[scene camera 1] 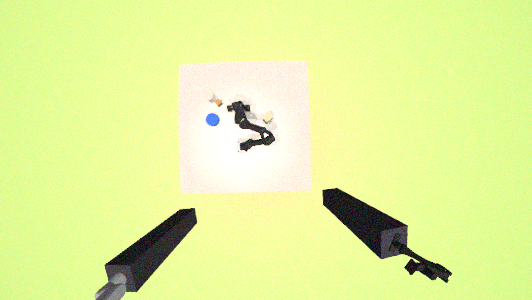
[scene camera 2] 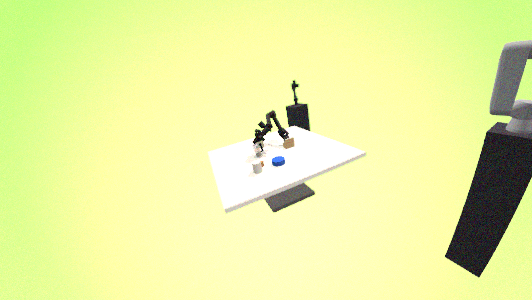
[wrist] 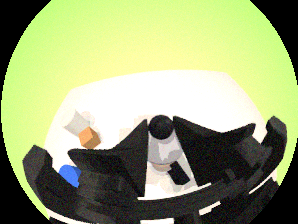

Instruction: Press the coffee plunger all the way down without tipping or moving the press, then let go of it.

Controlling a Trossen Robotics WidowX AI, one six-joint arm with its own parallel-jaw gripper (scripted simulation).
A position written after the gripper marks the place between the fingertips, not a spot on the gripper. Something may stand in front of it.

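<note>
Coffee press (wrist: pixel 164 149), visible. Gripper (wrist: pixel 160 120), visible too.
</note>
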